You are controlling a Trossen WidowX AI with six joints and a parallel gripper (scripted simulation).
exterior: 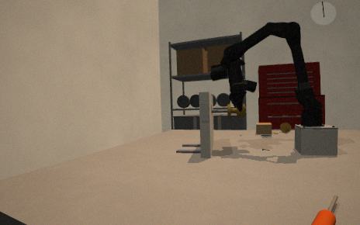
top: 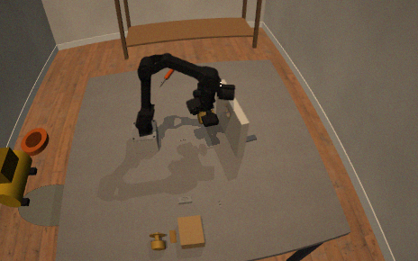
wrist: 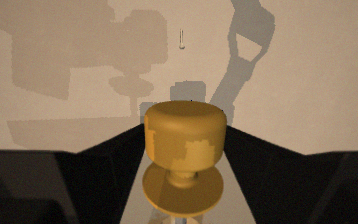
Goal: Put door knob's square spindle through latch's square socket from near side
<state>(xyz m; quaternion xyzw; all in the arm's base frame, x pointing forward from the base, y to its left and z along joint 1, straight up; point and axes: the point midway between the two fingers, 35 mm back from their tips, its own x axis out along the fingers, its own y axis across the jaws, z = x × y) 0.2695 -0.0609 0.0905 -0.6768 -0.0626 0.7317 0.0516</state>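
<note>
My hand is 130 mm short of the wood door panel, 10 mm to the right of it and 50 mm above it. Also, from my hand: tan block: 190 mm behind, 460 mm to the right, 160 mm below; then orange-handled tool: 90 mm behind, 550 mm to the left, 170 mm below.
</note>
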